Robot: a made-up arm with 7 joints.
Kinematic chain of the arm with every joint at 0, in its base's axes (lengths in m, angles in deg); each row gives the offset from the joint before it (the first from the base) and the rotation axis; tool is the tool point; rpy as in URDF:
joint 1: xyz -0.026 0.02 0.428 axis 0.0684 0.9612 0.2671
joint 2: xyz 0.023 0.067 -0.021 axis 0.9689 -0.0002 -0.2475
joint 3: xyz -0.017 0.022 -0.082 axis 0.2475 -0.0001 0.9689
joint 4: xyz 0.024 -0.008 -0.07 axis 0.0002 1 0
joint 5: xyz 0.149 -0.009 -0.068 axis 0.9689 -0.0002 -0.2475
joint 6: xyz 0.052 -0.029 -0.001 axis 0.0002 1 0
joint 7: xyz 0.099 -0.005 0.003 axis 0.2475 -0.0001 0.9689
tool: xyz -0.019 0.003 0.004 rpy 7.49 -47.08 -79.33
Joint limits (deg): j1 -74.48..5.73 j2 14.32..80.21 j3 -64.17..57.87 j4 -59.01..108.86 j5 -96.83..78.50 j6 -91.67..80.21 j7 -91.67..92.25
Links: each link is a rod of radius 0.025 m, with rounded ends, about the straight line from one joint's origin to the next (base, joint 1, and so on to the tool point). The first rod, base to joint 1, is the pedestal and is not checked.
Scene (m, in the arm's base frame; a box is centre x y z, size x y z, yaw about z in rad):
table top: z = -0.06
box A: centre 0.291 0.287 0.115 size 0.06 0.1 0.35 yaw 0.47
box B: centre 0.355 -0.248 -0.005 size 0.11 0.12 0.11 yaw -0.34
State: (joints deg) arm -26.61 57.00 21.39 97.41 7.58 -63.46 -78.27
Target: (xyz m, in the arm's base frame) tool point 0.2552 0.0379 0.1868
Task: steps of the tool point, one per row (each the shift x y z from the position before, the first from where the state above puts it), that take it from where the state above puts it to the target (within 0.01 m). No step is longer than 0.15 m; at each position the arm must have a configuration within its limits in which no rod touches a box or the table.
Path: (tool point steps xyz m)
1: -0.0445 -0.0312 -0.0417
2: -0.0504 -0.0327 -0.0255
3: 0.0737 -0.0815 -0.0267
4: 0.0567 -0.1004 0.0049
5: 0.0293 -0.1060 0.0340

